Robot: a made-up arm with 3 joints.
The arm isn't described. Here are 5 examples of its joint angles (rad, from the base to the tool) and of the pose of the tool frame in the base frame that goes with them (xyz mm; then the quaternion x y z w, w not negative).
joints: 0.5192 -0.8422 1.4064
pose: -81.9 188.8 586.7 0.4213 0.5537 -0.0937 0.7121
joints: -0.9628 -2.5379 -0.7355
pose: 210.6 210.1 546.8 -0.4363 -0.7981 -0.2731 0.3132
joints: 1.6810 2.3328 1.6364
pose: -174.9 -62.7 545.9 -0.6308 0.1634 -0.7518 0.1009
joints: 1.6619 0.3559 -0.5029
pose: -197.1 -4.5 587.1 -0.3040 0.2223 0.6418 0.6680
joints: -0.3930 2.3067 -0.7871
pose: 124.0 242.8 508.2 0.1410 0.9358 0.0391 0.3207
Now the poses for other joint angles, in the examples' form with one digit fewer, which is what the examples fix.
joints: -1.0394 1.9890 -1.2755
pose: 271 136 520 0.366 0.675 -0.064 0.637
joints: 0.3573 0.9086 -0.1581
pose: -16 234 549 -0.151 0.677 -0.039 0.719
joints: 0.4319 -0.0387 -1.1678
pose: -60 232 602 -0.188 -0.085 0.305 0.930
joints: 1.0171 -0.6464 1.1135
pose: -152 108 592 0.200 0.588 0.089 0.779
